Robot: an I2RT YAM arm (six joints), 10 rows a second.
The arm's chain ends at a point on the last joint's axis. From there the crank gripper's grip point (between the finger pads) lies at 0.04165 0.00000 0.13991 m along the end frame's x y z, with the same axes.
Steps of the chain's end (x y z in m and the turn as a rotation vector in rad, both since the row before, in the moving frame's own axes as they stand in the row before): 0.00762, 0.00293, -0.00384, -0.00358, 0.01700, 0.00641; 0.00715, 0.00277, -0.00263, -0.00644, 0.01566, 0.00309; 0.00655, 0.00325, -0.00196, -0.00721, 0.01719, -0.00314; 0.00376, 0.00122, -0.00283, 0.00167, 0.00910, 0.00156; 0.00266, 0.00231, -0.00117, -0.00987, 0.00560, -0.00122
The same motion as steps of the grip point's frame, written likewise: 0.00999, 0.00370, -0.00457, -0.00358, 0.01700, 0.00641; 0.00933, 0.00380, -0.00330, -0.00644, 0.01566, 0.00309; 0.00895, 0.00412, -0.00270, -0.00721, 0.01719, -0.00314; 0.00503, 0.00105, -0.00321, 0.00167, 0.00910, 0.00156; 0.00344, 0.00364, -0.00141, -0.00987, 0.00560, -0.00122
